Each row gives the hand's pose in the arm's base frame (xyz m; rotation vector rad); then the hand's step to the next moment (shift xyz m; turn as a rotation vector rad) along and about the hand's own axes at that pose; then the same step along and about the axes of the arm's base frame.
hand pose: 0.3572 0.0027 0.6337 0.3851 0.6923 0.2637
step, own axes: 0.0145 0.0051 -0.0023 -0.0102 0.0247 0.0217
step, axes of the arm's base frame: 0.0087 0.0104 -0.0077 0.0041 0.0129 0.0316
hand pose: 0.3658 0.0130 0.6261 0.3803 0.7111 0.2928
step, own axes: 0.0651 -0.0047 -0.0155 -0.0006 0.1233 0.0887
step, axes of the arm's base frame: 0.0371 0.0246 -0.0502 0.0437 0.0887 0.1153
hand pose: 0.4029 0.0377 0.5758 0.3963 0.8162 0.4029
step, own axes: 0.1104 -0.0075 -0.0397 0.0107 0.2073 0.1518
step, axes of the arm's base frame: 0.0395 0.0548 -0.0962 0.0827 0.1543 0.1884
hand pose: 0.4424 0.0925 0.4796 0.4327 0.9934 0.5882
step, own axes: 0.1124 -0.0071 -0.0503 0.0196 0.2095 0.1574
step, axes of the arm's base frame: 0.0045 0.0701 -0.1014 0.0907 0.1612 0.1866
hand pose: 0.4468 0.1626 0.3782 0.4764 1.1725 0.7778
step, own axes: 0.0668 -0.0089 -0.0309 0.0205 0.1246 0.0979
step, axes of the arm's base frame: -0.0145 0.0427 -0.0589 0.0596 0.1028 0.1068
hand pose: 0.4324 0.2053 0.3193 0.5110 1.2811 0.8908
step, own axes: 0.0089 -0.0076 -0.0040 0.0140 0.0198 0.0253
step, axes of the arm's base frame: -0.0014 0.0021 -0.0121 0.0192 0.0263 0.0129
